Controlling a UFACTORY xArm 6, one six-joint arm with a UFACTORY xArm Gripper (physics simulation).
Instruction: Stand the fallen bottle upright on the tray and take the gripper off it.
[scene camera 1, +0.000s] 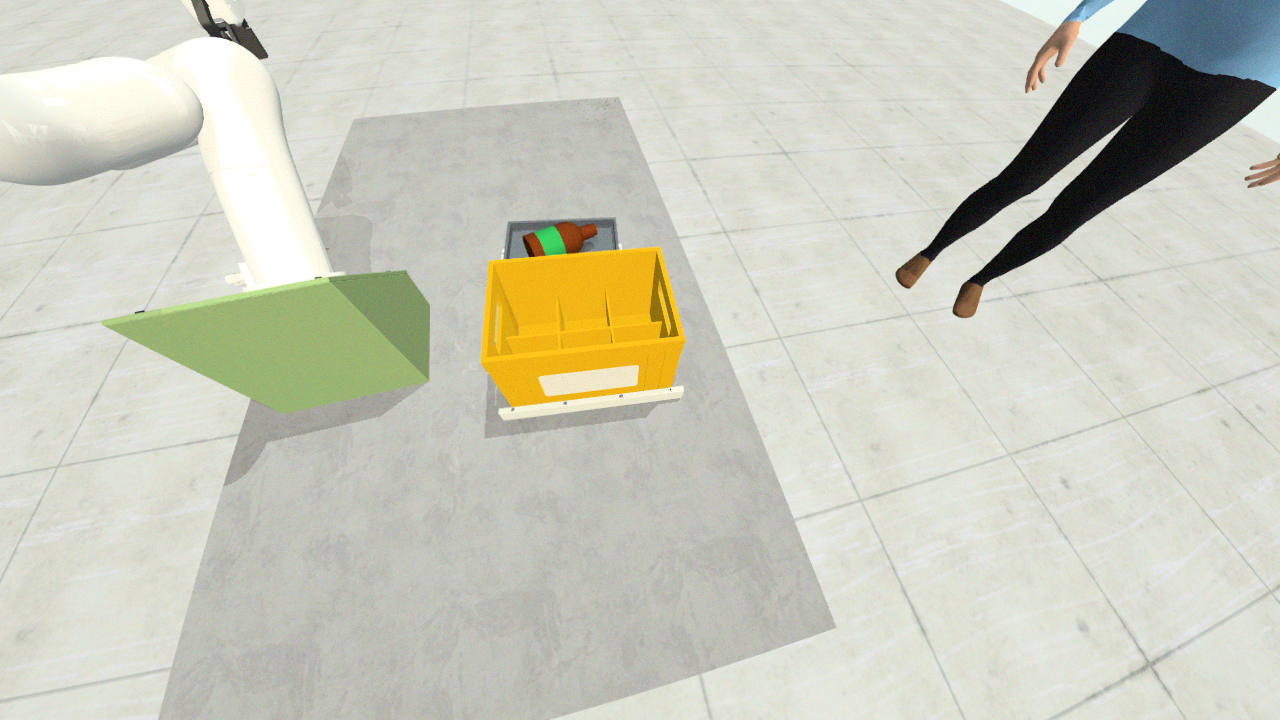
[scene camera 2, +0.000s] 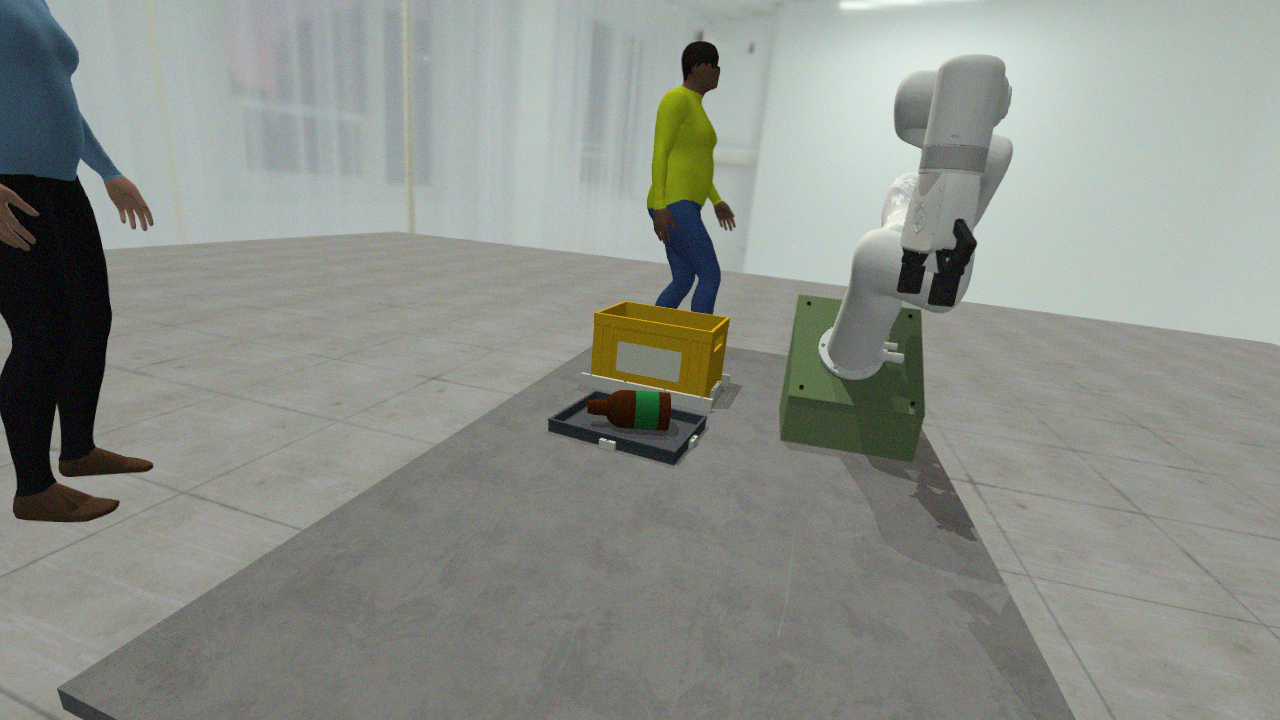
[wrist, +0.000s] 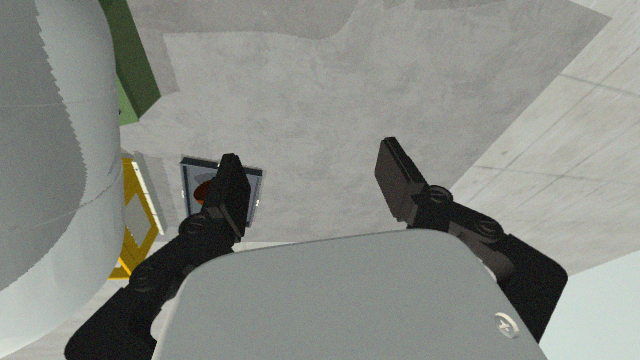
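Where they show: gripper, fingertip midpoint: (scene camera 2: 923, 299) (wrist: 312, 163); arm's base, origin of the base link: (scene camera 1: 300, 286) (scene camera 2: 850, 352).
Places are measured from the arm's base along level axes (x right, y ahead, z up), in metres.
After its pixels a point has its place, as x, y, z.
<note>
A brown bottle with a green band (scene camera 1: 552, 240) {-0.137, 0.379, -0.104} (scene camera 2: 633, 409) {-0.197, 0.385, -0.121} lies on its side on the dark tray (scene camera 1: 562, 220) (scene camera 2: 572, 434) {-0.249, 0.483, -0.170}. In scene camera 2 its neck points left. In the wrist view, part of the bottle (wrist: 201, 192) {-0.130, 0.333, -0.127} shows behind the left finger, on the tray (wrist: 254, 195) {-0.256, 0.388, -0.172}; the finger hides the rest. My gripper (scene camera 2: 927, 288) {-0.331, -0.030, 0.163} (wrist: 312, 163) {-0.331, -0.030, 0.163} is open and empty. It hangs high in the air, to the right of the tray and well apart from the bottle in scene camera 2. In scene camera 1, part of the gripper shows at the top edge.
A yellow crate with dividers (scene camera 1: 581, 351) {0.206, 0.390, -0.002} (scene camera 2: 657, 356) {0.021, 0.393, -0.076} (wrist: 131, 195) {0.015, 0.332, -0.109} stands close beside the tray, with white rails at its base. The arm stands on a green base block (scene camera 1: 268, 344) {0.101, -0.020, 0.001} (scene camera 2: 845, 425) {-0.083, -0.006, -0.124}. Two people stand beyond the grey mat (scene camera 1: 465, 573) (scene camera 2: 501, 573).
</note>
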